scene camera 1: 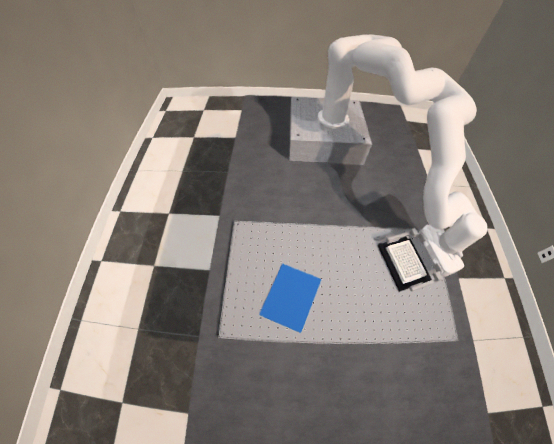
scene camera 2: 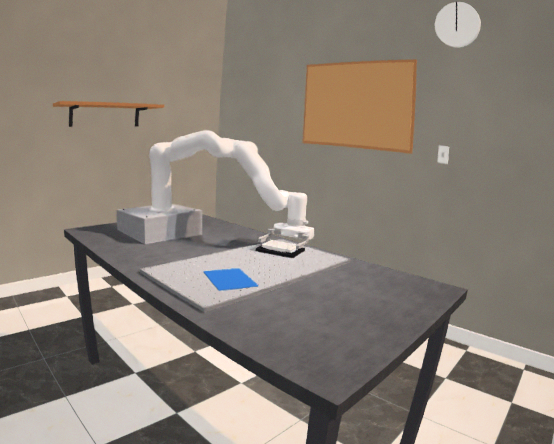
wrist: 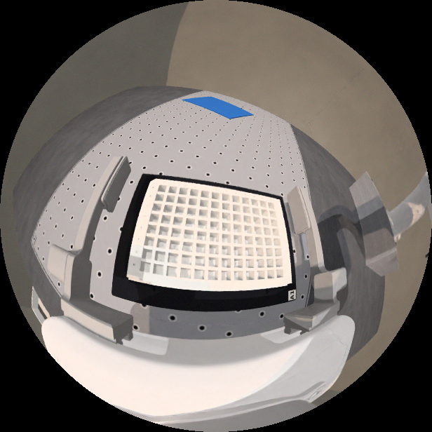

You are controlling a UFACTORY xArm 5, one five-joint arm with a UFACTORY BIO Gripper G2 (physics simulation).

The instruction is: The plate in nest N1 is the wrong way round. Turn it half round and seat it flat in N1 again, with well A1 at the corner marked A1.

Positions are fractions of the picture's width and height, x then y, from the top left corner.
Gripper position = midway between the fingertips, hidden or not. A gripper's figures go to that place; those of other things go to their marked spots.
My gripper (wrist: 0.50, 0.40) is 0.11 m from the lens. A white well plate (wrist: 0.44, 0.55): 0.11 m from the lens. A black nest (wrist: 0.39, 0.69): 0.11 m from the lens.
